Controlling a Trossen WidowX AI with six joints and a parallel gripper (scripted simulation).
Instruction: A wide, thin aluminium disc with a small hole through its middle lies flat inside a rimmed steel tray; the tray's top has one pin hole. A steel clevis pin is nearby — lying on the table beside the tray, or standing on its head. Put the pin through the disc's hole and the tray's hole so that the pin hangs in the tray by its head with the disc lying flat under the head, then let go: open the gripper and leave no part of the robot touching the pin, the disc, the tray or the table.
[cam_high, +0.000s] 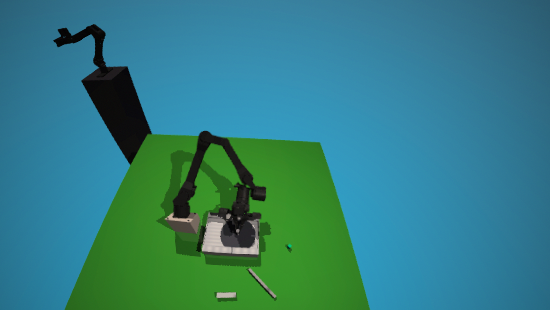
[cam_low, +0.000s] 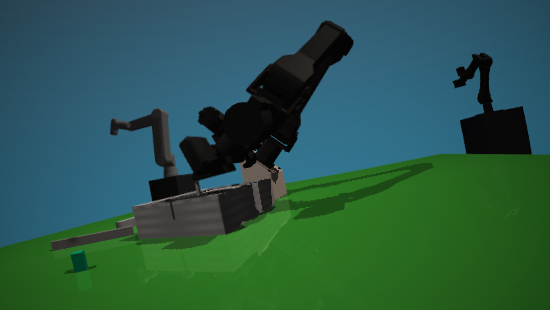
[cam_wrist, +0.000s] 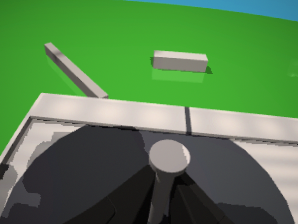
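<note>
Now: gripper tip 30 mm past the rimmed steel tray, 10 mm to the right of it and 50 mm above it. Round my gripper tip: long grey bar: 100 mm ahead, 210 mm to the right, 80 mm below; round disc: 30 mm below; steel clevis pin: 10 mm below.
</note>
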